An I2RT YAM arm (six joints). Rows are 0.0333 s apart.
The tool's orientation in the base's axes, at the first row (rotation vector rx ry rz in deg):
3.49 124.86 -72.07
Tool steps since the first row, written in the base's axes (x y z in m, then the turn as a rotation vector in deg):
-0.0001 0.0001 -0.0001 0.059 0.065 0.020
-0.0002 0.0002 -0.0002 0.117 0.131 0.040
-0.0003 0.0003 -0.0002 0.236 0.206 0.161
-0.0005 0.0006 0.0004 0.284 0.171 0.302
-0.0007 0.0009 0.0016 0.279 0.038 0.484
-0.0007 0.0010 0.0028 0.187 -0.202 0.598
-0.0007 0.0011 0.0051 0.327 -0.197 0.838
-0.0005 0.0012 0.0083 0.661 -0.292 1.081
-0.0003 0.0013 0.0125 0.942 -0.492 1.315
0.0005 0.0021 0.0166 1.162 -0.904 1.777
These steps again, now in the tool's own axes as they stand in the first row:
0.0001 0.0001 -0.0001 -0.075 0.040 -0.030
0.0002 0.0002 -0.0002 -0.149 0.079 -0.062
0.0003 0.0002 -0.0003 -0.329 0.067 -0.108
0.0000 -0.0001 -0.0009 -0.433 -0.045 -0.107
-0.0005 -0.0010 -0.0016 -0.491 -0.260 -0.069
-0.0012 -0.0018 -0.0021 -0.416 -0.509 0.037
-0.0024 -0.0036 -0.0030 -0.657 -0.645 0.015
-0.0043 -0.0059 -0.0042 -1.032 -0.773 0.165
-0.0067 -0.0090 -0.0057 -1.333 -0.970 0.377
-0.0097 -0.0115 -0.0074 -1.650 -1.478 0.647

